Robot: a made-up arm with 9 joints. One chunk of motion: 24 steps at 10 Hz.
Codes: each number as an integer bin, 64 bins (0 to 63) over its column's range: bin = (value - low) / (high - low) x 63, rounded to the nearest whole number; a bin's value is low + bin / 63 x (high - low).
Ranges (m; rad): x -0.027..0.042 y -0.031..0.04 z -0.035..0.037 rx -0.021..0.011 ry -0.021..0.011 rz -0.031..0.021
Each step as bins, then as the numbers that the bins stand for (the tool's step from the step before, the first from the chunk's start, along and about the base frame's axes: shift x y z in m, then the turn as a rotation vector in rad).
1 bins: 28 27 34 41 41 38
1 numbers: 0.00367 -0.00057 0.00386 -0.00017 -0.00017 0.00037
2 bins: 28 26 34 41 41 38
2 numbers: 0.00367 -0.00170 0.00386 -0.00017 -0.00017 0.00037
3 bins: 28 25 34 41 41 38
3 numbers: 0.00367 -0.00283 0.00386 -0.00017 -0.00017 0.00037
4 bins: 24 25 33 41 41 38
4 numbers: -0.00071 -0.00283 0.00271 -0.00017 -0.00017 0.00037
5 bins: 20 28 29 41 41 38
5 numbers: -0.00510 0.00056 -0.00186 -0.00017 -0.00017 0.00037
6 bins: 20 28 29 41 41 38
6 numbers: -0.00510 0.00056 -0.00186 -0.00017 -0.00017 0.00037
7 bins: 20 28 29 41 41 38
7 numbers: -0.00510 0.00056 -0.00186 -0.00017 -0.00017 0.00037
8 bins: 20 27 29 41 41 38
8 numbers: -0.00510 -0.00057 -0.00186 -0.00017 -0.00017 0.00037
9 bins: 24 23 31 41 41 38
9 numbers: -0.00071 -0.00508 0.00043 -0.00017 -0.00017 0.00037
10 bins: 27 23 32 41 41 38
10 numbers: 0.00257 -0.00508 0.00157 -0.00017 -0.00017 0.00037
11 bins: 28 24 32 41 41 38
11 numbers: 0.00367 -0.00395 0.00157 -0.00017 -0.00017 0.00037
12 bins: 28 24 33 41 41 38
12 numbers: 0.00367 -0.00395 0.00271 -0.00017 -0.00017 0.00037
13 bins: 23 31 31 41 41 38
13 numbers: -0.00181 0.00394 0.00043 -0.00017 -0.00017 0.00037
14 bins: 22 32 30 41 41 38
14 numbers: -0.00290 0.00506 -0.00071 -0.00017 -0.00017 0.00037
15 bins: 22 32 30 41 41 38
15 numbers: -0.00290 0.00506 -0.00071 -0.00017 -0.00017 0.00037
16 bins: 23 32 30 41 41 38
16 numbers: -0.00181 0.00506 -0.00071 -0.00017 -0.00017 0.00037
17 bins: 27 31 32 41 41 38
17 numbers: 0.00257 0.00394 0.00157 -0.00017 -0.00017 0.00037
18 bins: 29 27 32 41 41 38
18 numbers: 0.00476 -0.00057 0.00157 -0.00017 -0.00017 0.00037
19 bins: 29 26 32 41 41 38
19 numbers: 0.00476 -0.00170 0.00157 -0.00017 -0.00017 0.00037
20 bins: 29 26 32 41 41 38
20 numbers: 0.00476 -0.00170 0.00157 -0.00017 -0.00017 0.00037
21 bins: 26 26 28 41 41 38
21 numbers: 0.00148 -0.00170 -0.00300 -0.00017 -0.00017 0.00037
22 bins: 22 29 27 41 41 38
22 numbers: -0.00290 0.00168 -0.00414 -0.00017 -0.00017 0.00037
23 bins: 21 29 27 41 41 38
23 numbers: -0.00400 0.00168 -0.00414 -0.00017 -0.00017 0.00037
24 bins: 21 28 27 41 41 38
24 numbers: -0.00400 0.00056 -0.00414 -0.00017 -0.00017 0.00037
